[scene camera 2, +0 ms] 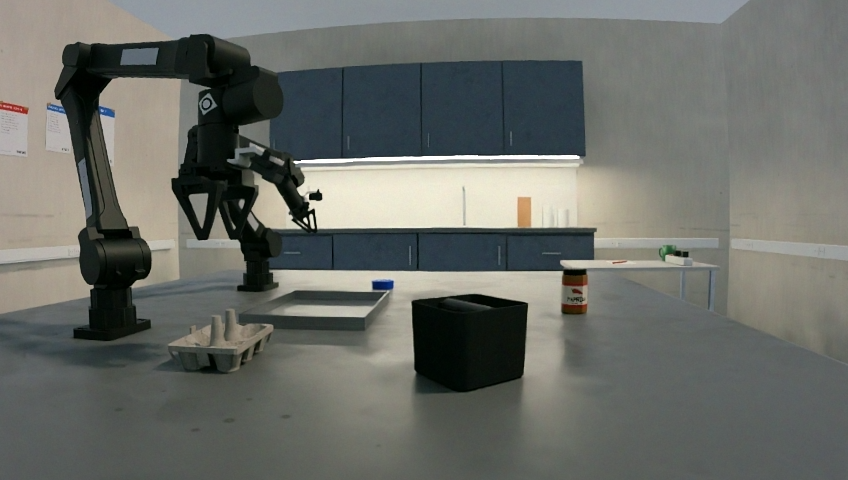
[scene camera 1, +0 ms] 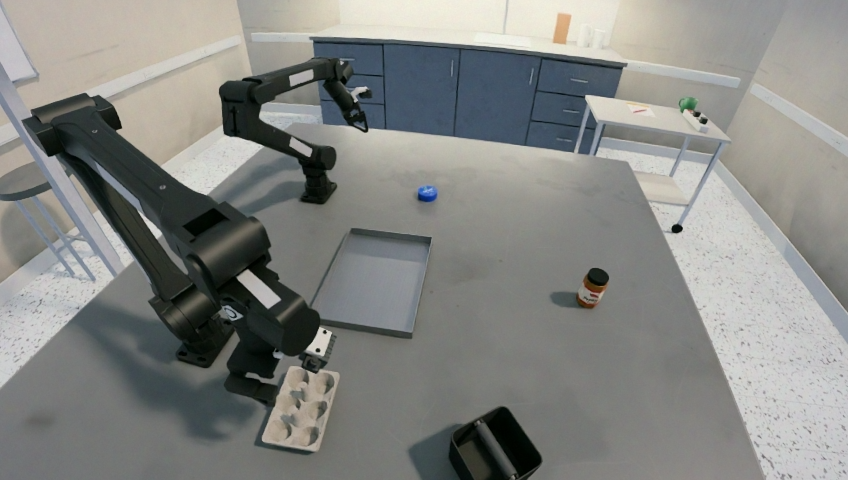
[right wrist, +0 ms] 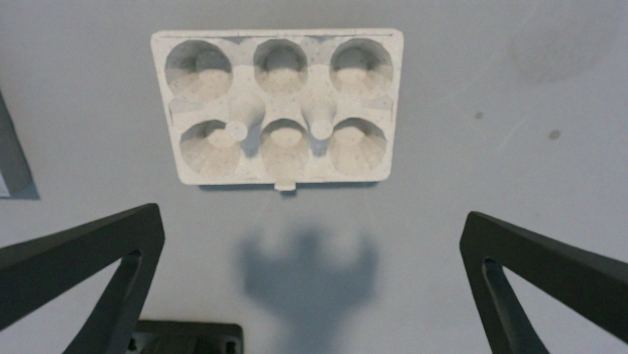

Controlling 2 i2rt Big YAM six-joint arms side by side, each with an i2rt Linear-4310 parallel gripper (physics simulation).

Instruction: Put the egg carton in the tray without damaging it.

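Places are measured from the left arm's base along level axes (x ahead, y left, z up), in metres.
Pixels of known places: left gripper, fingertip midpoint: (scene camera 2: 313, 232) (scene camera 1: 364, 127); right gripper, fingertip midpoint: (scene camera 2: 219, 240) (scene camera 1: 283, 377) (right wrist: 313, 224); left arm's base, origin of the base link: (scene camera 2: 258, 288) (scene camera 1: 319, 193); right arm's base, origin of the base link: (scene camera 2: 113, 332) (scene camera 1: 208, 341) (right wrist: 187, 348).
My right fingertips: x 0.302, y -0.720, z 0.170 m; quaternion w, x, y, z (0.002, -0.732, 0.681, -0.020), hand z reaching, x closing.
For each thing: its top centre in the pictures, then the offset to it from my right fingertips.
- pale egg carton, middle of its top: (right wrist: 279, 130) (scene camera 2: 223, 312) (scene camera 1: 298, 397) dx -0.008, dy +0.016, dz -0.104 m
- grey tray, middle of its top: (scene camera 2: 323, 301) (scene camera 1: 376, 272) dx +0.016, dy +0.388, dz -0.145 m
- black bin, middle of its top: (scene camera 2: 468, 302) (scene camera 1: 496, 447) dx +0.337, dy +0.001, dz -0.077 m
- black-lidded jar, middle of its top: (scene camera 2: 574, 268) (scene camera 1: 598, 274) dx +0.548, dy +0.437, dz -0.076 m
- blue round object, middle of its top: (scene camera 2: 382, 279) (scene camera 1: 427, 190) dx +0.060, dy +0.793, dz -0.145 m
The pale egg carton (scene camera 1: 302, 409) (scene camera 2: 224, 349) (right wrist: 278, 107) rests upright and open on the table, its six cups empty. The grey tray (scene camera 1: 380, 279) (scene camera 2: 315, 322) stands behind it; a corner of the tray (right wrist: 13, 162) shows at the left edge of the right wrist view. My right gripper (scene camera 1: 291, 380) (scene camera 2: 220, 237) (right wrist: 313, 224) is open, pointing down, well above the table. In the right wrist view the carton lies above the line between its fingertips, touching neither. My left gripper (scene camera 1: 364, 126) (scene camera 2: 311, 228) is open and raised at the back, away from carton and tray.
A black bin (scene camera 2: 470, 344) with a grey bar across its top stands right of the carton. A black-lidded jar (scene camera 1: 592, 288) (scene camera 2: 574, 292) stands farther right. A blue round object (scene camera 1: 427, 193) (scene camera 2: 382, 284) lies behind the tray. The right arm's base (scene camera 1: 205, 344) (scene camera 2: 111, 315) (right wrist: 190, 336) is near the carton.
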